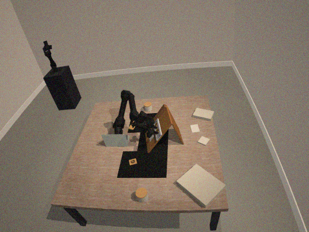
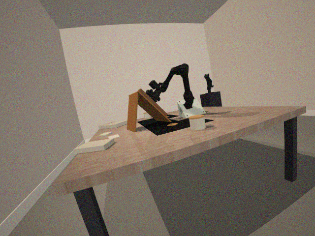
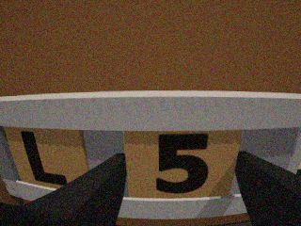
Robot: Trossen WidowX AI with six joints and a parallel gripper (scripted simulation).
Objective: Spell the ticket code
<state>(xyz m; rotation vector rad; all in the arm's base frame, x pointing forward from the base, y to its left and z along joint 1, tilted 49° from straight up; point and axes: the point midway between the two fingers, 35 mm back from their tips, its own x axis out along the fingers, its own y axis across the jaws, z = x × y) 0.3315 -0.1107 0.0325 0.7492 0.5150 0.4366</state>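
Now: gripper tip 6 cm past the white ticket, 3 cm to the right of it and 8 cm above it. Round my gripper tip: orange tile right at my gripper tip; then black mat 16 cm behind, 4 cm to the left, 16 cm below.
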